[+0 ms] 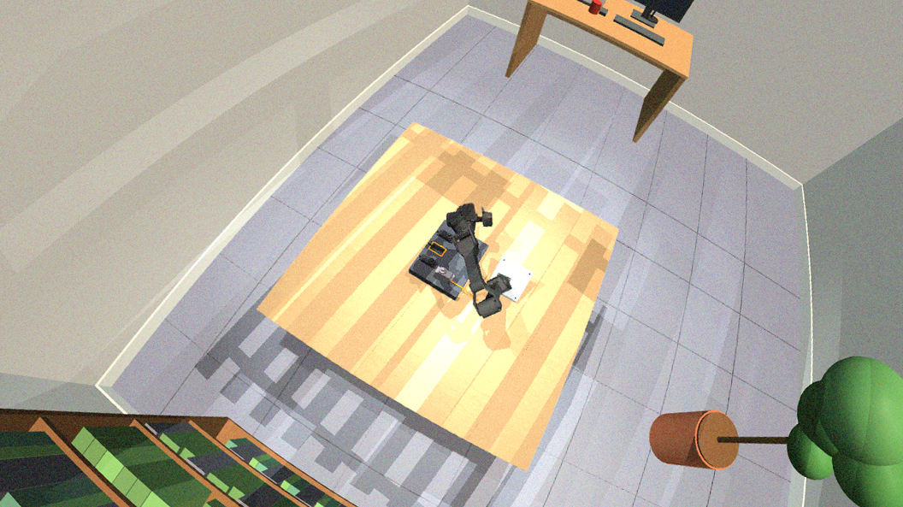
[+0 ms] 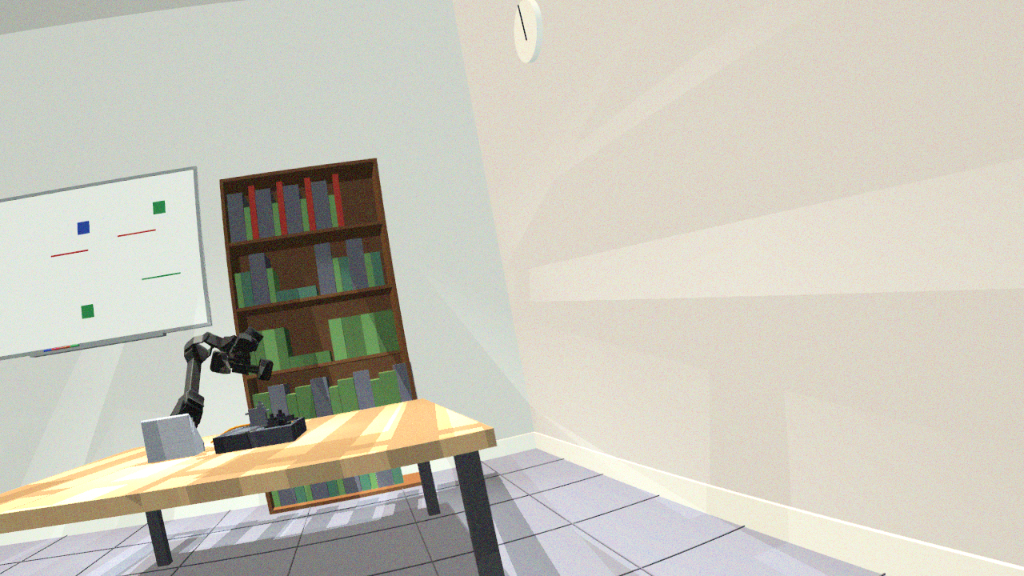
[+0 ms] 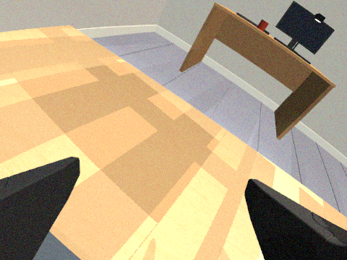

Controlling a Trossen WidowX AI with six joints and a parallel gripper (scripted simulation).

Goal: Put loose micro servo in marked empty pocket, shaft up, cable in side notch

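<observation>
My gripper tip is now 19 cm above the robot deck, 17 cm to the right of it and 4 cm past it.
</observation>
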